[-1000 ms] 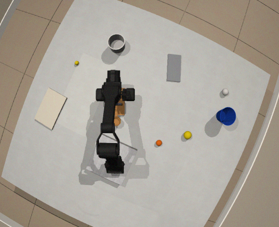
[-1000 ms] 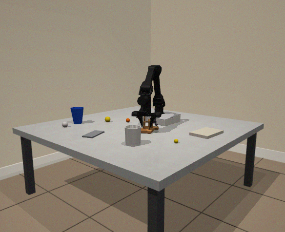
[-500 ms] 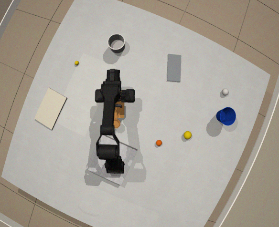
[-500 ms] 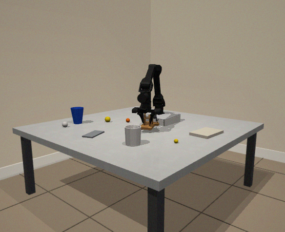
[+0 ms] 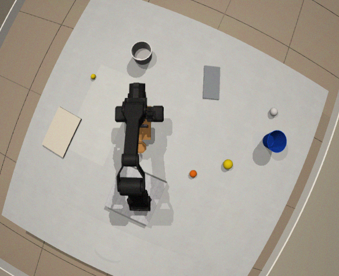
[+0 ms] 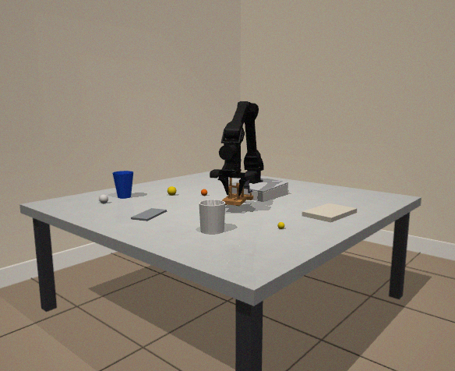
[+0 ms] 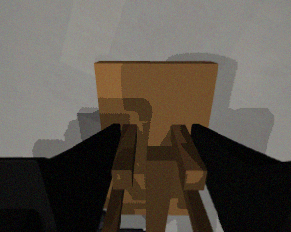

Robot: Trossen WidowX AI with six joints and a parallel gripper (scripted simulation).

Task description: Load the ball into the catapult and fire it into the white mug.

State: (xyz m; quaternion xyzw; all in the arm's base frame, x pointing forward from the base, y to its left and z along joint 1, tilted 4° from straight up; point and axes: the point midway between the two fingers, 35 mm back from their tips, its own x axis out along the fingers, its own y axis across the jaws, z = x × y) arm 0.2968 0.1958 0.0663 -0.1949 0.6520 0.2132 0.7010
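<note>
Now: the orange ball 320 mm to the right of my gripper tip, 80 mm behind it and 50 mm below it. The rest, counted from my gripper tip: small yellow ball: 290 mm to the left, 60 mm below, 30 mm ahead; then dark flat slab: 300 mm ahead, 170 mm to the right, 60 mm below; then white mug: 230 mm ahead, 150 mm to the left, 40 mm below.
</note>
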